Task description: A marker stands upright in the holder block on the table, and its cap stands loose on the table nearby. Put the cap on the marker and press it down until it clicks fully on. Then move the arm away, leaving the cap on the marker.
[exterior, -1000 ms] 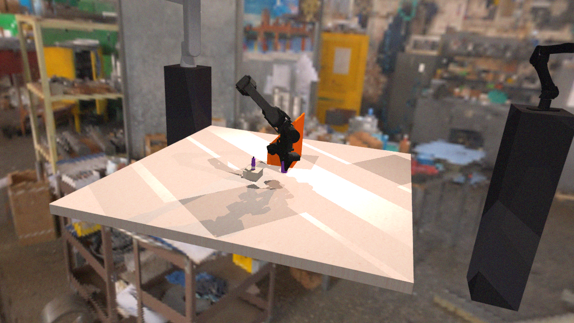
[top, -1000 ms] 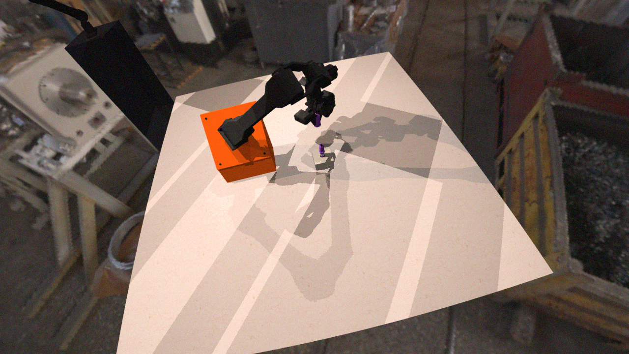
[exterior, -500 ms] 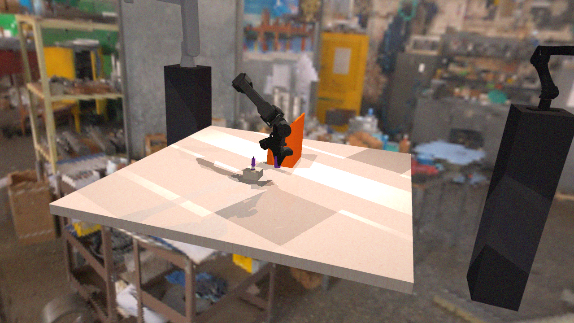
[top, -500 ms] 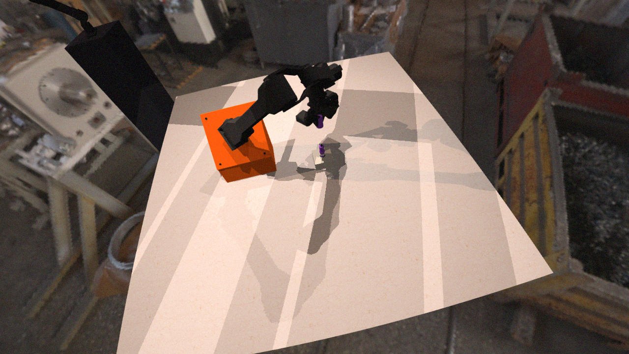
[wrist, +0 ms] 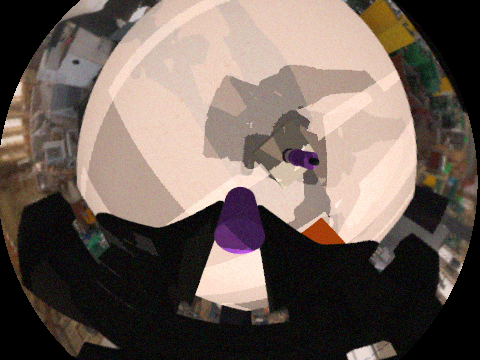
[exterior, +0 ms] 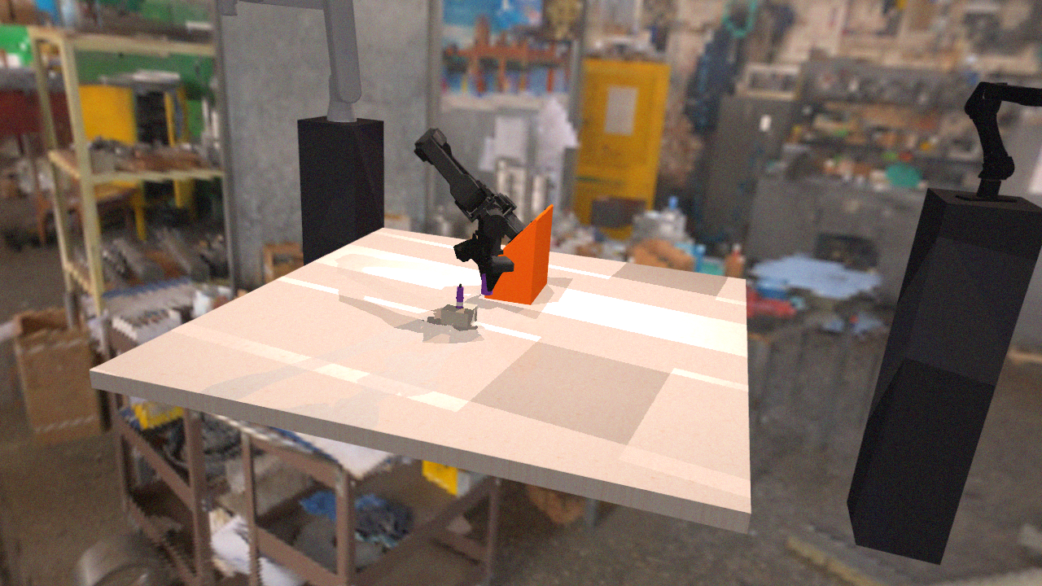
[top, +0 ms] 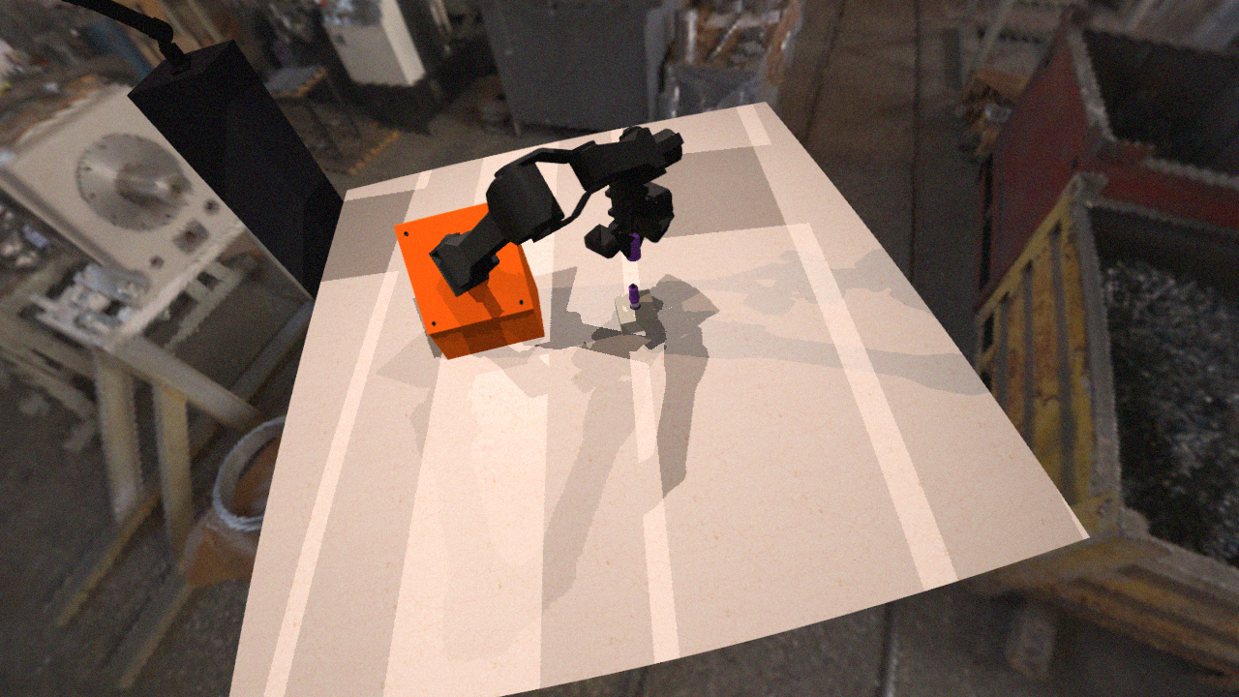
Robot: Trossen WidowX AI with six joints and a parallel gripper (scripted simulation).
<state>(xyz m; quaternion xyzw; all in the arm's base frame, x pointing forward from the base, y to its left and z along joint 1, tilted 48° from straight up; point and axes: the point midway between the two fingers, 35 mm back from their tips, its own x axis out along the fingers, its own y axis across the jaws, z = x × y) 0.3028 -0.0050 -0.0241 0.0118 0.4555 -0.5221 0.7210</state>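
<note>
Right now the grey holder block is 9 cm below my gripper tip, 8 cm to the right of it and 2 cm behind it. Also, from my gripper tip: purple cap: 1 cm above.
</note>
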